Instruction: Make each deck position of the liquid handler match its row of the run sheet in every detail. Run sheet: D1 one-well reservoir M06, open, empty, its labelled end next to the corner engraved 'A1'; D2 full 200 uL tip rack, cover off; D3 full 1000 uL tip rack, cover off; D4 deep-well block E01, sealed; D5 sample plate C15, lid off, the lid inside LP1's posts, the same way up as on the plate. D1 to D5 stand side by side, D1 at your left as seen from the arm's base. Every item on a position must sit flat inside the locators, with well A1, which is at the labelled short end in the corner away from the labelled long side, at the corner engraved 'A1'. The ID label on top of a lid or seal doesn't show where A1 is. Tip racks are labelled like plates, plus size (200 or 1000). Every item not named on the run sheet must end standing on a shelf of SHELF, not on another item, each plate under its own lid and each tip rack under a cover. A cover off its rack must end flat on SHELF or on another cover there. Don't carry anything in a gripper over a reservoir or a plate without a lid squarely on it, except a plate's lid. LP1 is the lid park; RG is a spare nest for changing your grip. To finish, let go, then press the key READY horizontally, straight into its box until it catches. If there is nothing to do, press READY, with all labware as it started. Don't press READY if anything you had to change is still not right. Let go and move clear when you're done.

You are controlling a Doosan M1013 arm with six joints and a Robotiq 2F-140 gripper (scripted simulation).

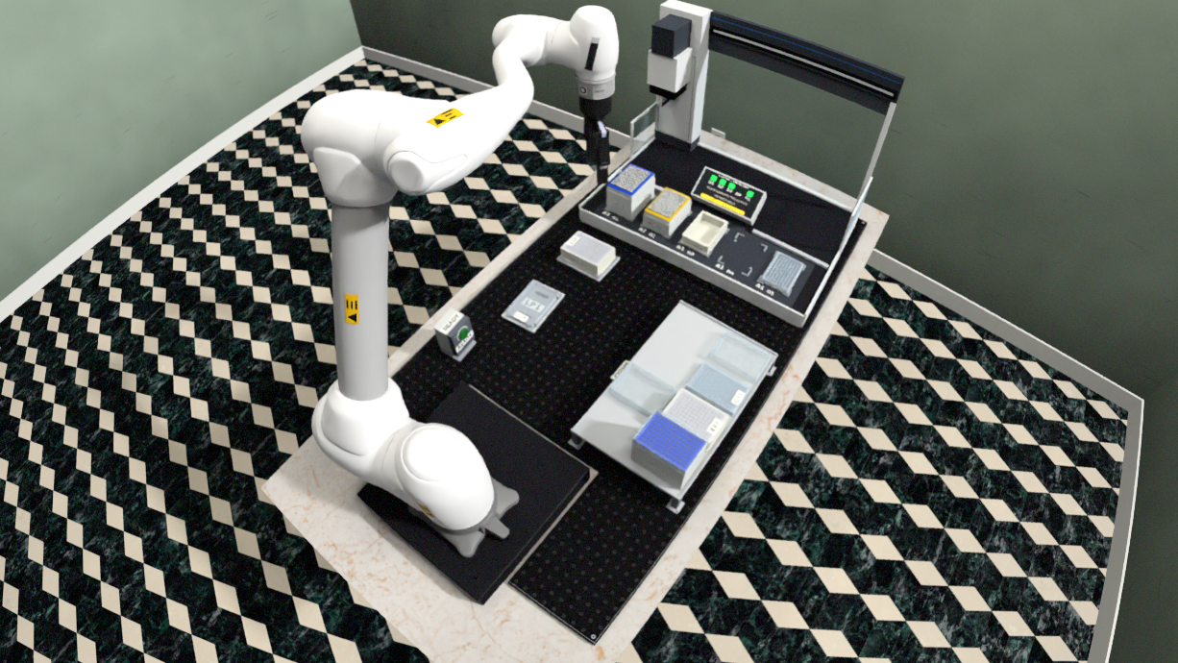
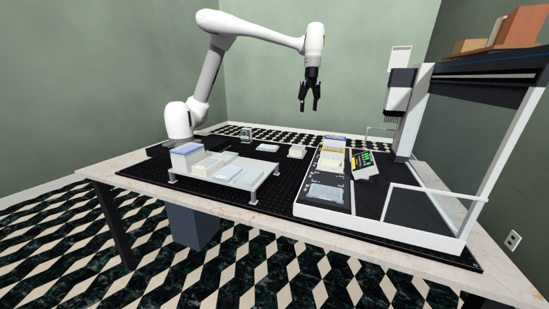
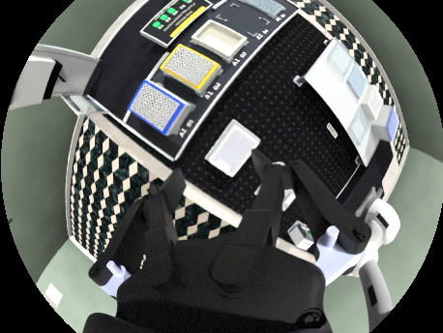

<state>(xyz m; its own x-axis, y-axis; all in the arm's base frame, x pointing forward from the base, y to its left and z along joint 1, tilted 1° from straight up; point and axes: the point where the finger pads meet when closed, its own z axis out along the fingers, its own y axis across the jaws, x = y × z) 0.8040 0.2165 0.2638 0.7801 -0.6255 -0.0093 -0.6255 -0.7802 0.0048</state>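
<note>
Now: the grey RG nest 50 mm behind my hand and 310 mm below it. Round my hand: white one-well reservoir: 180 mm ahead, 240 mm to the right, 260 mm below; then yellow-rimmed tip rack: 170 mm ahead, 120 mm to the right, 220 mm below; then blue-rimmed tip rack: 170 mm ahead, 200 mm below.
</note>
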